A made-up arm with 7 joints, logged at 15 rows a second.
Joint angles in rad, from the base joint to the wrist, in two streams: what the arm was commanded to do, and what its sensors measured. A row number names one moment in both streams.
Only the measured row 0 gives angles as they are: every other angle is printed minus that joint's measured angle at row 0.
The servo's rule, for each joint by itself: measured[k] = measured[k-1] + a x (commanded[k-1-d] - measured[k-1]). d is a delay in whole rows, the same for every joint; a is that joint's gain. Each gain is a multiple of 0.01, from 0.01 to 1. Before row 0 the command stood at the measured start. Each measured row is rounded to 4 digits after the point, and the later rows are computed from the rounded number. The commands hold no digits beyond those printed.
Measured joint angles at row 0:
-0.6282, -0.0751, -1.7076, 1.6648, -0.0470, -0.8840, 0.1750
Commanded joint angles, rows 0 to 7:
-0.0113, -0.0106, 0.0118, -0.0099, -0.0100, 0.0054, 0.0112
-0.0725, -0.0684, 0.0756, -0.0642, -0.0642, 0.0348, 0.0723
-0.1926, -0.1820, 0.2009, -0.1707, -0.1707, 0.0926, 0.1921
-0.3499, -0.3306, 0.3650, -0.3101, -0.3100, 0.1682, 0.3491
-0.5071, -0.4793, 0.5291, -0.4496, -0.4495, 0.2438, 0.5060
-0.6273, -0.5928, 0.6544, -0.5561, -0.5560, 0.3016, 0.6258
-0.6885, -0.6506, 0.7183, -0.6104, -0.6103, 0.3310, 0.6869
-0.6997, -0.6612, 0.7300, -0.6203, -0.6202, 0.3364, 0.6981
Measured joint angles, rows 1 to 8:
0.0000, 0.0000, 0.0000, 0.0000, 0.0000, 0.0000, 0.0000
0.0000, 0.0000, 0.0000, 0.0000, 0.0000, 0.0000, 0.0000
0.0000, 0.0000, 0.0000, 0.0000, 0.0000, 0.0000, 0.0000
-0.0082, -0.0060, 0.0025, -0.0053, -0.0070, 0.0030, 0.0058
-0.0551, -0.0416, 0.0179, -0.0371, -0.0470, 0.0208, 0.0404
-0.1555, -0.1216, 0.0563, -0.1092, -0.1336, 0.0610, 0.1193
-0.2974, -0.2407, 0.1211, -0.2177, -0.2571, 0.1210, 0.2388
-0.4505, -0.3767, 0.2068, -0.3429, -0.3918, 0.1898, 0.3777
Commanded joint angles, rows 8 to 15:
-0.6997, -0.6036, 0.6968, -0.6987, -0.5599, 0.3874, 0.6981
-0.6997, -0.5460, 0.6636, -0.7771, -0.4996, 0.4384, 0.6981
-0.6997, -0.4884, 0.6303, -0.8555, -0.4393, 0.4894, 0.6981
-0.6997, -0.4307, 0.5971, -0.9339, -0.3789, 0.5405, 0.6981
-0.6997, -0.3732, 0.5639, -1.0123, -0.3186, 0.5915, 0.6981
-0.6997, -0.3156, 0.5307, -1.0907, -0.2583, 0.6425, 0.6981
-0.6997, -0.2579, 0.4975, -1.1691, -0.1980, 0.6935, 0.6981
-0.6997, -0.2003, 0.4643, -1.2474, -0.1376, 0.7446, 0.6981
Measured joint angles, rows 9 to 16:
-0.5796, -0.4999, 0.3008, -0.4580, -0.5067, 0.2524, 0.5067
-0.6591, -0.5858, 0.3885, -0.5403, -0.5792, 0.2964, 0.6004
-0.6887, -0.6288, 0.4602, -0.5835, -0.6079, 0.3188, 0.6512
-0.6967, -0.6144, 0.5099, -0.6457, -0.5743, 0.3572, 0.6756
-0.6989, -0.5754, 0.5422, -0.7167, -0.5220, 0.4027, 0.6873
-0.6995, -0.5258, 0.5607, -0.7917, -0.4641, 0.4513, 0.6929
-0.6996, -0.4716, 0.5683, -0.8685, -0.4045, 0.5013, 0.6956
-0.6997, -0.4155, 0.5674, -0.9462, -0.3444, 0.5518, 0.6969

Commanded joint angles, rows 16 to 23:
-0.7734, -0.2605, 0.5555, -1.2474, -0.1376, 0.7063, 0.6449
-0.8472, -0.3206, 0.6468, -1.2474, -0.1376, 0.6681, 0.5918
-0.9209, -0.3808, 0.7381, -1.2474, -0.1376, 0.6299, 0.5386
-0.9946, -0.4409, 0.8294, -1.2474, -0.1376, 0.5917, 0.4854
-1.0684, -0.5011, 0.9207, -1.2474, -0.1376, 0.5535, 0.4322
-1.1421, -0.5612, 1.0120, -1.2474, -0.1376, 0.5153, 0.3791
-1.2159, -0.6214, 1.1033, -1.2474, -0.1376, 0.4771, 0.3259
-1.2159, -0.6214, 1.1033, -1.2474, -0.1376, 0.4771, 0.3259
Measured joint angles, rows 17 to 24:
-0.6997, -0.3586, 0.5597, -1.0242, -0.2841, 0.6026, 0.6975
-0.6997, -0.3012, 0.5466, -1.1024, -0.2238, 0.6535, 0.6978
-0.6997, -0.2437, 0.5293, -1.1807, -0.1635, 0.7045, 0.6980
-0.7535, -0.2533, 0.5348, -1.2167, -0.1454, 0.7055, 0.6704
-0.8219, -0.2917, 0.5583, -1.2333, -0.1399, 0.6846, 0.6295
-0.8942, -0.3425, 0.5961, -1.2409, -0.1383, 0.6540, 0.5822
-0.9675, -0.3986, 0.6451, -1.2444, -0.1378, 0.6191, 0.5319
-1.0412, -0.4570, 0.7030, -1.2460, -0.1377, 0.5824, 0.4801

